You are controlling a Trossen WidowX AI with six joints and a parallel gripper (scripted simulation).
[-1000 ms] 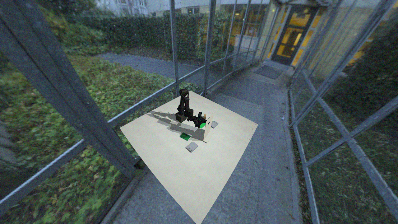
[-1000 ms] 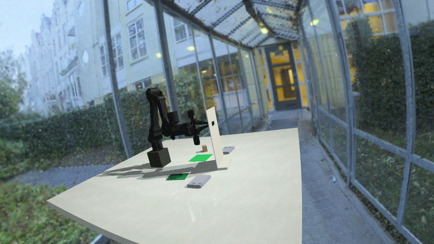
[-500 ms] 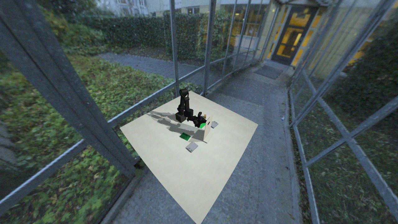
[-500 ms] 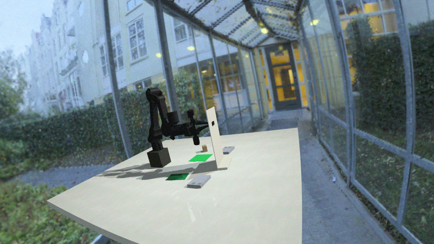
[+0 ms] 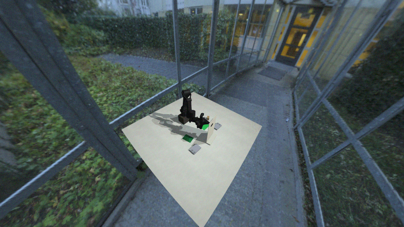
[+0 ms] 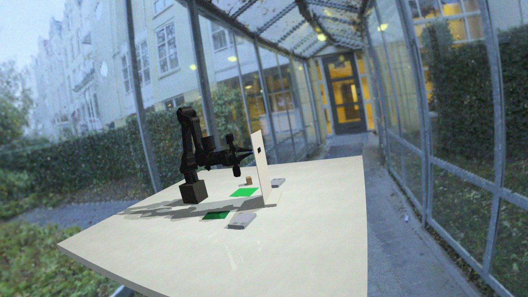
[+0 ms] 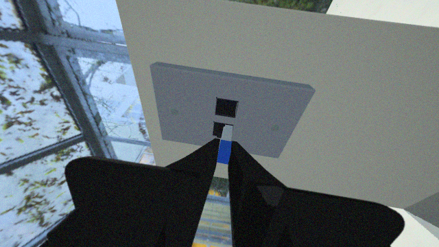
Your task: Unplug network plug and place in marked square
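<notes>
Now: gripper tip 140 mm past the bright green marked square, 130 mm to the right of it and 230 mm above it. Round my gripper tip: dark green patch: 170 mm behind, 150 mm to the right, 230 mm below; then upright panel: 40 mm ahead, 90 mm below; then network plug: right at my gripper tip.
</notes>
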